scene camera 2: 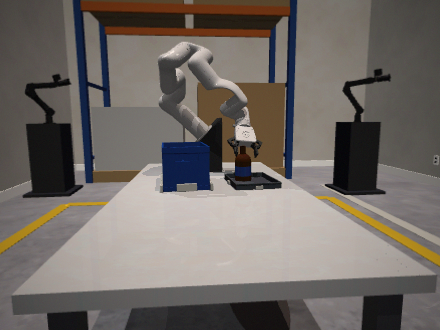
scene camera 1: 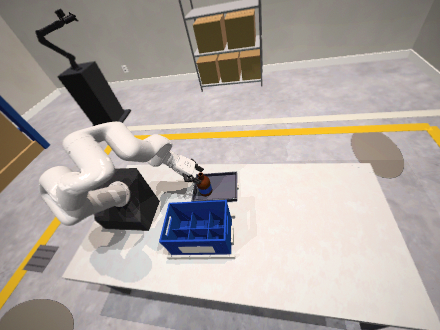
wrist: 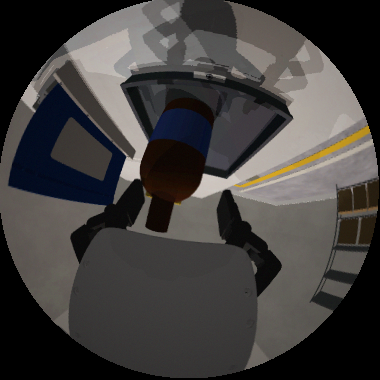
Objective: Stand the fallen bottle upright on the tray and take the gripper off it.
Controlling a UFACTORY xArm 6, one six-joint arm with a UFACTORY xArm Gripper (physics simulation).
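Where they show: gripper, fingertip midpoint: (scene camera 2: pixel 246 155) (scene camera 1: pixel 201 176) (wrist: pixel 180 194); arm's base at its link origin: (scene camera 2: pixel 204 134) (scene camera 1: pixel 119 193).
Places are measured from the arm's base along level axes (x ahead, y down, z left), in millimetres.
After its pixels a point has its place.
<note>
The brown bottle (scene camera 1: pixel 204 184) @(x 399, y 90, z 117 mm) (scene camera 2: pixel 243 166) @(x 419, y 125, z 141 mm) (wrist: pixel 177 150) @(x 347, y 114, z 153 mm) with a blue label stands upright on the dark tray (scene camera 1: pixel 226 188) @(x 497, y 193, z 164 mm) (wrist: pixel 247 135) @(x 385, y 193, z 243 mm), towards the tray's robot-side end. My gripper (scene camera 1: pixel 196 175) @(x 377, y 80, z 163 mm) (scene camera 2: pixel 245 153) @(x 377, y 80, z 163 mm) (wrist: pixel 180 194) @(x 377, y 80, z 163 mm) is open and holds nothing. Its fingers are spread at about the height of the bottle's neck, above the body. In the wrist view the neck shows between the fingers, nearer the left finger, with a gap to the right one. Whether the left finger touches the bottle is hard to tell.
A blue crate (scene camera 1: pixel 226 241) @(x 549, y 57, z -196 mm) (scene camera 2: pixel 185 167) @(x 544, y 104, z -117 mm) (wrist: pixel 35 150) @(x 300, y 77, z -35 mm) with several compartments stands on the white table (scene camera 1: pixel 310 225) @(x 910, y 199, z -50 mm) (scene camera 2: pixel 220 235) @(x 1040, y 198, z -41 mm) beside the tray. The arm's black base block (scene camera 1: pixel 145 207) @(x 108, y 92, z -21 mm) stands behind them. A shelf rack with boxes stands far off by the wall.
</note>
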